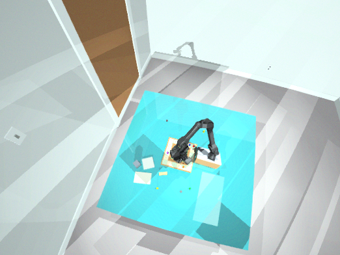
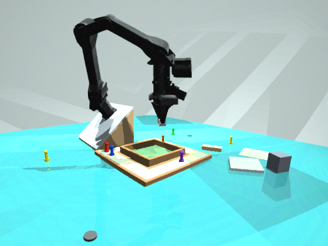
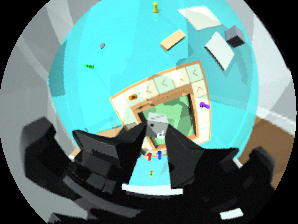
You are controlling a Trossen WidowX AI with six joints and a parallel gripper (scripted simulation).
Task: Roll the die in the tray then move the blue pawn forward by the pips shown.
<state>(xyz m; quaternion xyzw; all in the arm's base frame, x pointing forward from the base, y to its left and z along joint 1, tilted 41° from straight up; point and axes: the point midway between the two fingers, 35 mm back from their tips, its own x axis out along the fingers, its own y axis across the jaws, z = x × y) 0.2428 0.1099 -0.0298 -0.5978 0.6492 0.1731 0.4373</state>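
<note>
Right now the blue pawn is 18 cm to the right of my gripper tip, 8 cm below it and 2 cm behind it. Also, from my gripper tip: orange pawn (8 cm below, 5 cm behind, 4 cm to the left); white die (right at my gripper tip); green tray (10 cm below, 6 cm to the right, 3 cm ahead).
</note>
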